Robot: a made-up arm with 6 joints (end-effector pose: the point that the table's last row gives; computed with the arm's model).
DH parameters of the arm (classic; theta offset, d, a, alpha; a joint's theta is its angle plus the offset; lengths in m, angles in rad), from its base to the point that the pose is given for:
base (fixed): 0 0 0 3.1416
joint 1: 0 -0.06 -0.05 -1.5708
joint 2: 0 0 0 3.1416
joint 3: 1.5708 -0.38 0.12 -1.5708
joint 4: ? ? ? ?
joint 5: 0 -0.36 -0.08 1.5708
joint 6: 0 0.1 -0.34 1.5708
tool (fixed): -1.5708 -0.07 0 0
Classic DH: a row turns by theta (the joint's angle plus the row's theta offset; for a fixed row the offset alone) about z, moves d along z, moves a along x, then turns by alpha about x.
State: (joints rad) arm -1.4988 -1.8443 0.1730 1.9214 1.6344 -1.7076
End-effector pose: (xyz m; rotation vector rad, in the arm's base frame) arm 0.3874 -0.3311 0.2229 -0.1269 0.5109 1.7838
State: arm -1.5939 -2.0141 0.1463 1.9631 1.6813 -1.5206
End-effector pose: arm 0.4396 -0.2317 0.3038 -0.3175 0.4534 1.9428
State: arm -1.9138 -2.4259 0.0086 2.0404 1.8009 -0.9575
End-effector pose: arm 0.4421 0.0871 0.4949 -0.7472 -0.0051 2.4217
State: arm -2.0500 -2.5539 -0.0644 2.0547 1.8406 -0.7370
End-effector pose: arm 0.3881 0.1788 0.5612 -0.8456 -0.3028 2.5816
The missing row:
joint 4: -1.5708 0.08 0.08 -1.5708
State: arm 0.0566 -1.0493 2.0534 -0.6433 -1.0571 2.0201
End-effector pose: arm 0.0544 -0.8061 -0.3690 0.3054 1.5689 1.2870
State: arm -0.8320 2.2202 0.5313 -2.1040 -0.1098 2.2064
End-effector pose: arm 0.9748 -0.4588 -0.0843 0.7035 -1.6572 0.4651
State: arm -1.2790 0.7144 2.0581 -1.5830 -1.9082 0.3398
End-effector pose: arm 0.7642 -0.1978 -0.2838 1.3869 0.3464 1.4121
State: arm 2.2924 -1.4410 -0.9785 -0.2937 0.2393 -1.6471
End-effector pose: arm -0.0522 0.3551 0.0834 -1.1484 2.1203 1.9455
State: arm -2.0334 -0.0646 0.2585 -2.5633 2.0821 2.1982
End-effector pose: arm 0.8720 0.1872 -0.5277 1.2366 -1.3603 -1.7283
